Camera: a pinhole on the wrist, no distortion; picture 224 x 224 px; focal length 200.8 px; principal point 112.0 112.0 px. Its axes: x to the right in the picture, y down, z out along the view. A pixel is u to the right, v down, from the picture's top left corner.
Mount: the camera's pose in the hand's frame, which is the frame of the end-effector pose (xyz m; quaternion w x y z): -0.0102 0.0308 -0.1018 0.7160 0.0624 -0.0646 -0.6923
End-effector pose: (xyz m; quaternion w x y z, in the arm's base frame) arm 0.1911 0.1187 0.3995 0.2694 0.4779 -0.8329 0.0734
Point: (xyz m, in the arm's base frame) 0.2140 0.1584 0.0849
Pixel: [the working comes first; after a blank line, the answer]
In the camera's frame: 0.0670 -0.1299 0.3724

148 42
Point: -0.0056 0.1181 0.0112
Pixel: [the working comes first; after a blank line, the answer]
In the camera's frame: -0.0813 -0.0178 0.5163

80 105
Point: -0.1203 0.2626 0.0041
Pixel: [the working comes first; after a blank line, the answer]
In the camera's frame: -0.2553 -0.0792 0.5229

14 82
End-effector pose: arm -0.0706 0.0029 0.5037 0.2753 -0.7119 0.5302 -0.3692
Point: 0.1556 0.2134 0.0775
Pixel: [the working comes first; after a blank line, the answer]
In the camera's frame: -0.1232 -0.1504 0.5691

69 59
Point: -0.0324 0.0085 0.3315
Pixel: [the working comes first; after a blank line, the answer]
In the camera's frame: -0.0809 0.0156 0.2337

42 125
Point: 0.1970 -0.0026 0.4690
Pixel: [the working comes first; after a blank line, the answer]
In the camera's frame: 0.1534 0.1066 0.3258

207 178
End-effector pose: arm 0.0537 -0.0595 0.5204 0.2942 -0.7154 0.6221 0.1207
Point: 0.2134 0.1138 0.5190
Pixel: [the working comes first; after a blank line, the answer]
In the camera's frame: 0.1911 -0.0628 0.2468

outside the picture
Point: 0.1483 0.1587 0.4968
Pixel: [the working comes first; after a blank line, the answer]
In the camera's frame: 0.1239 -0.0921 0.2838

200 47
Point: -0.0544 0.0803 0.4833
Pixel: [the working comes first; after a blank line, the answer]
In the camera's frame: -0.0781 -0.0673 0.2062

36 46
